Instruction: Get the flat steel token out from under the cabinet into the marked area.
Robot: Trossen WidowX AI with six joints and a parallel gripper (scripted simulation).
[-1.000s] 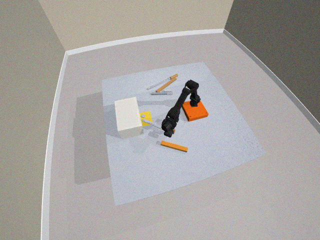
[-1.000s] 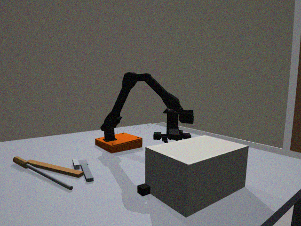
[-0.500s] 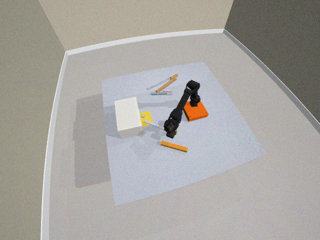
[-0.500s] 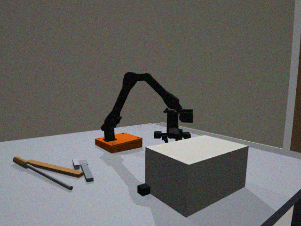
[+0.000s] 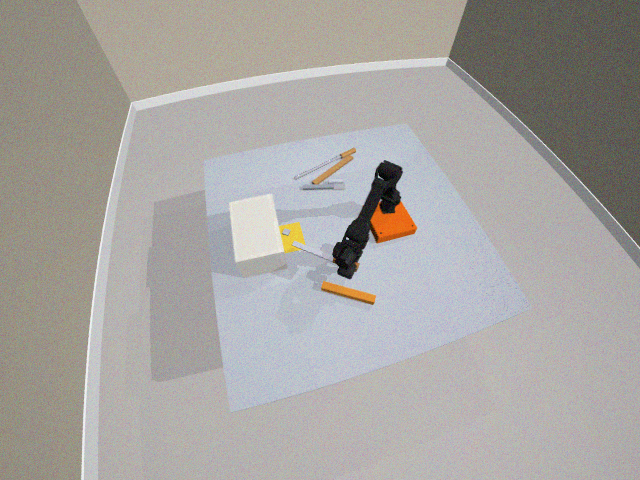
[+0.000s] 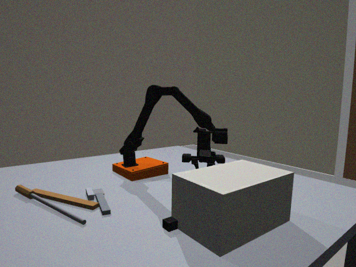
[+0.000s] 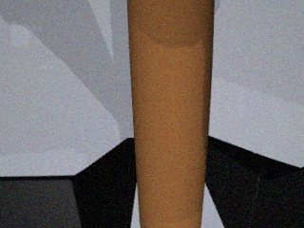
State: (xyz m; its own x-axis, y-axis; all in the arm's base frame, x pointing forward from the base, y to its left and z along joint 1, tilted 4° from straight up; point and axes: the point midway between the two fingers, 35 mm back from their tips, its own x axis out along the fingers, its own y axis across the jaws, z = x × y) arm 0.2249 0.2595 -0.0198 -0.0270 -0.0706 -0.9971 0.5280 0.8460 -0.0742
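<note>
Right now the orange flat bar is 3 cm ahead of my gripper tip, 12 cm to the left of it and 1 cm above it. Round my gripper tip: small grey token 26 cm ahead, 21 cm to the right, 1 cm below; then wooden stick 2 cm behind, 58 cm to the right.
</note>
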